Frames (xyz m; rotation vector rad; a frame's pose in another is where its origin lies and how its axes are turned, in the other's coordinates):
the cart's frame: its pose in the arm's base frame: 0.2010 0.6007 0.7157 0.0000 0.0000 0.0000
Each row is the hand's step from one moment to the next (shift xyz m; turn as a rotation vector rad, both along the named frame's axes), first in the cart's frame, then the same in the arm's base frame.
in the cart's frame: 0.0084 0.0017 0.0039 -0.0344 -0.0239 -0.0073
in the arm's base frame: 0.0084 0.0017 0.0039 -0.0344 -0.0239 -0.0073
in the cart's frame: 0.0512 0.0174 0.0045 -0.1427 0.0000 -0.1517
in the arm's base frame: 0.0512 0.0174 0.0045 -0.1427 0.0000 -0.1517
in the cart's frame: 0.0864 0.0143 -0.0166 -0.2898 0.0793 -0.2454
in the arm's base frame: 0.0864 0.0143 -0.0166 -0.2898 0.0793 -0.2454
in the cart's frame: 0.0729 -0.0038 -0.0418 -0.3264 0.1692 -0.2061
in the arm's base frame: 0.0729 -0.0038 -0.0418 -0.3264 0.1692 -0.2061
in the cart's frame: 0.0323 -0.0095 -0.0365 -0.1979 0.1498 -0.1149
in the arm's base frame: 0.0323 -0.0095 -0.0365 -0.1979 0.1498 -0.1149
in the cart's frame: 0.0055 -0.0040 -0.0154 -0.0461 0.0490 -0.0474
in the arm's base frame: 0.0055 -0.0040 -0.0154 -0.0461 0.0490 -0.0474
